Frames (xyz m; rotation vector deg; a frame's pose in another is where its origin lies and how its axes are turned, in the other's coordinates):
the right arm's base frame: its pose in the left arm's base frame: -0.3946 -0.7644 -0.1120 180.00 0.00 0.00
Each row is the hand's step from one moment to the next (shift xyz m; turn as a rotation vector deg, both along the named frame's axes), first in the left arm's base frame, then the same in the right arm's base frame.
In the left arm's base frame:
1: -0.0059 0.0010 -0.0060 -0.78 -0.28 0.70
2: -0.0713 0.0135 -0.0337 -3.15 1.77 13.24
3: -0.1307 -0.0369 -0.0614 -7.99 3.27 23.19
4: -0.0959 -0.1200 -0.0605 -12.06 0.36 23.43
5: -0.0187 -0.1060 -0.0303 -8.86 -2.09 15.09
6: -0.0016 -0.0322 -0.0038 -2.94 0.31 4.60
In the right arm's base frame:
1: -0.0059 -0.0010 0.0060 -0.78 0.28 -0.70
2: -0.0713 -0.0135 0.0337 -3.15 -1.77 -13.24
3: -0.1307 0.0369 0.0614 -7.99 -3.27 -23.19
4: -0.0959 0.1200 0.0605 -12.06 -0.36 -23.43
5: -0.0187 0.1060 0.0303 -8.86 2.09 -15.09
6: -0.0016 0.0322 0.0038 -2.94 -0.31 -4.60

